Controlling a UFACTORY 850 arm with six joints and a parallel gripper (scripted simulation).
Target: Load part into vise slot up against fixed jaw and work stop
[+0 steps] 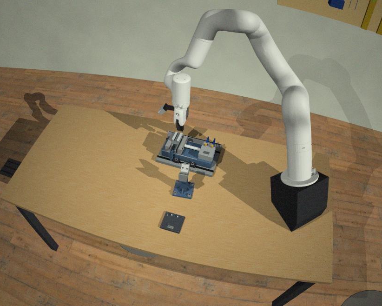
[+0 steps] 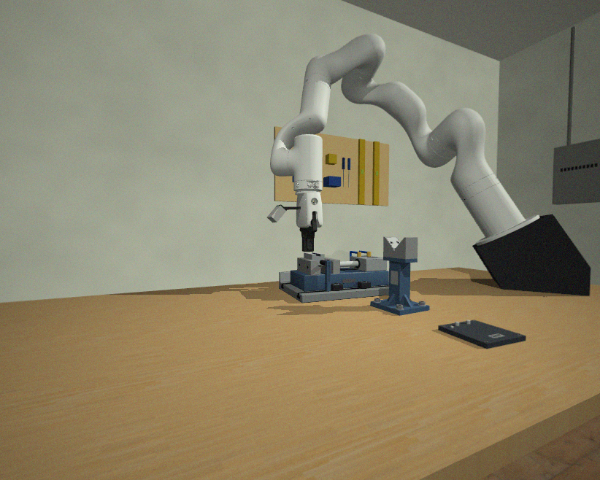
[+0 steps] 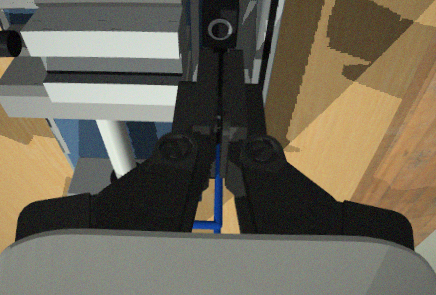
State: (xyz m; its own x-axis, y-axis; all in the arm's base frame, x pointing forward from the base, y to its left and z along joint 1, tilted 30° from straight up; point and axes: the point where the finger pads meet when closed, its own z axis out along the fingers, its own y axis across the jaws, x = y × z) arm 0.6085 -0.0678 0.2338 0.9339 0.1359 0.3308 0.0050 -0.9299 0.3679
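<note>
Right now my hand is 5 cm to the right of the grey block and 3 cm above it. The rest, counted from my hand: grey fixed jaw (7 cm to the left, 5 cm below, 3 cm ahead); white cylinder rod (9 cm behind, 7 cm to the left, 5 cm below); black work stop rod (11 cm to the left, 4 cm below).
</note>
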